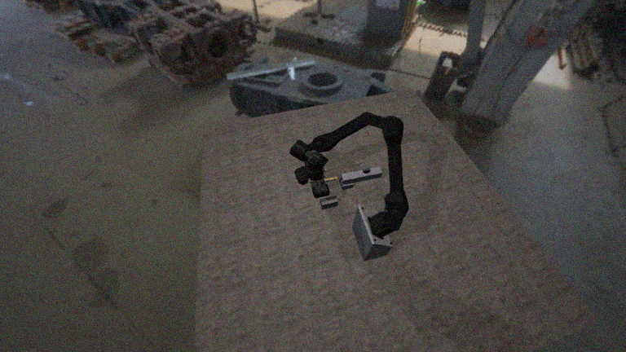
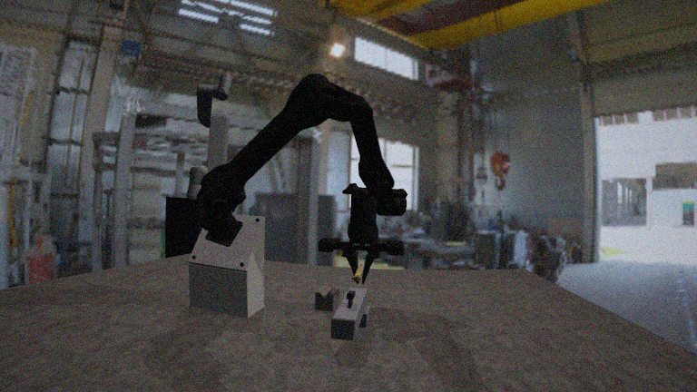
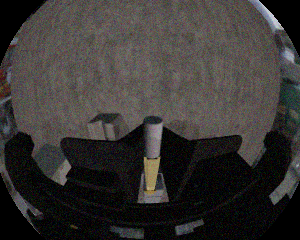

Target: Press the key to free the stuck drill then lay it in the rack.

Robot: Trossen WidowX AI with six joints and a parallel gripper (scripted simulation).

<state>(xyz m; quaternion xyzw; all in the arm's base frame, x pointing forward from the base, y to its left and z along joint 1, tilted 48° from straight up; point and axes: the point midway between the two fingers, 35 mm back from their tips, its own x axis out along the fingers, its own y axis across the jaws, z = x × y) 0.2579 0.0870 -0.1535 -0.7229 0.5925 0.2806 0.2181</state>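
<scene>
Now: gripper tip 10 mm short of the drill, 40 mm to the left of it and 30 mm below it. From my gripper tip the other things lie so: dark key: 40 mm ahead, 230 mm to the right; then grey holder block: 40 mm ahead, 200 mm to the right, 10 mm below; then grey rack: 60 mm behind, 50 mm to the right, 30 mm below.
</scene>
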